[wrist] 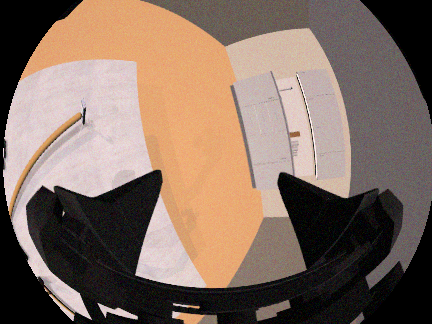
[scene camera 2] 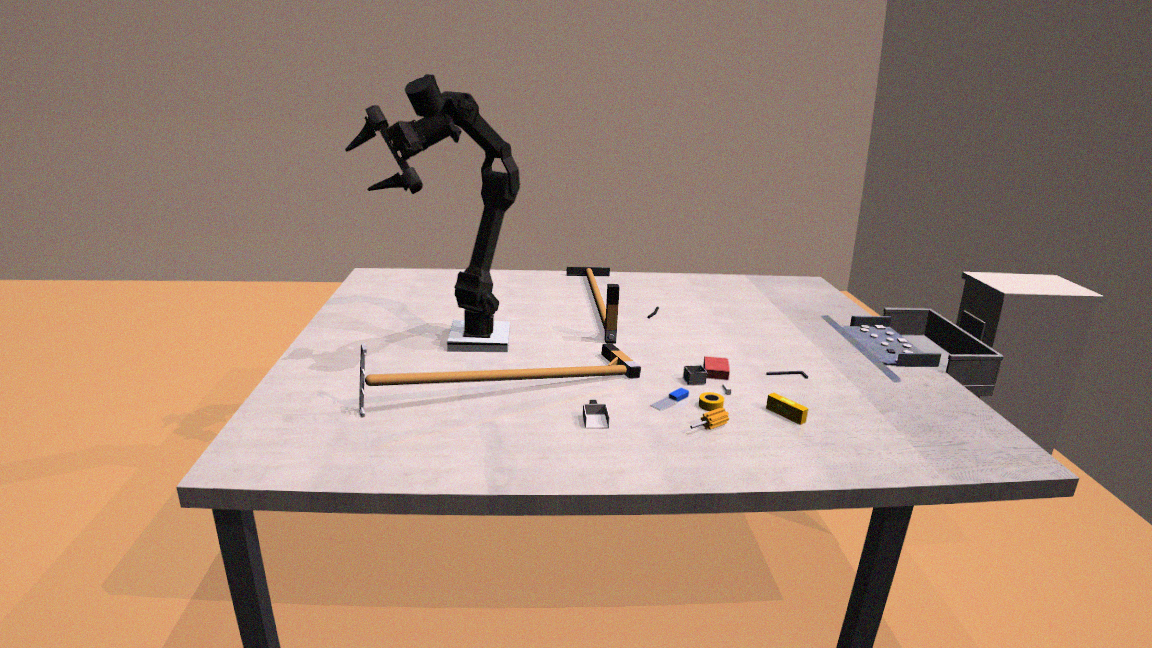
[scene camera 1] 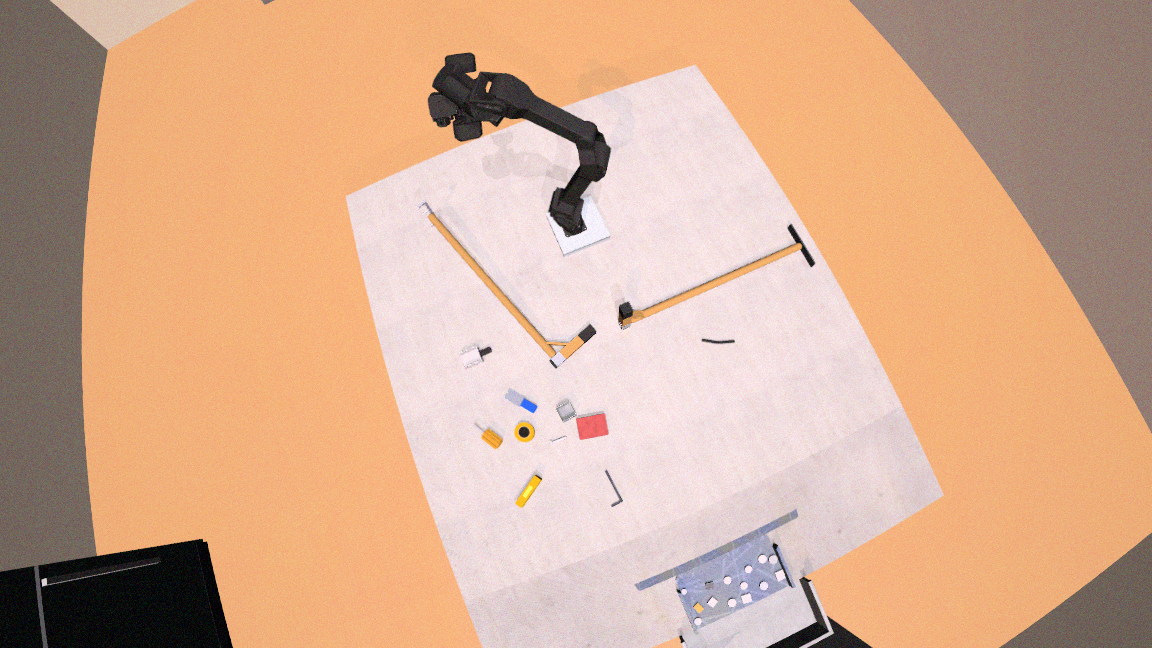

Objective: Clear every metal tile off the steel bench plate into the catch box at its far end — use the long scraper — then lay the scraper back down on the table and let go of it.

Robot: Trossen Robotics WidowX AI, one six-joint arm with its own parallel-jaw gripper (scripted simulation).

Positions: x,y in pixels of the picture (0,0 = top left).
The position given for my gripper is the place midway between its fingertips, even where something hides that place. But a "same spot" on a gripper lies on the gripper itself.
my gripper: wrist 221,177; scene camera 2; scene camera 1
same spot on my gripper: (scene camera 1: pixel 442 110) = (scene camera 2: pixel 411 136)
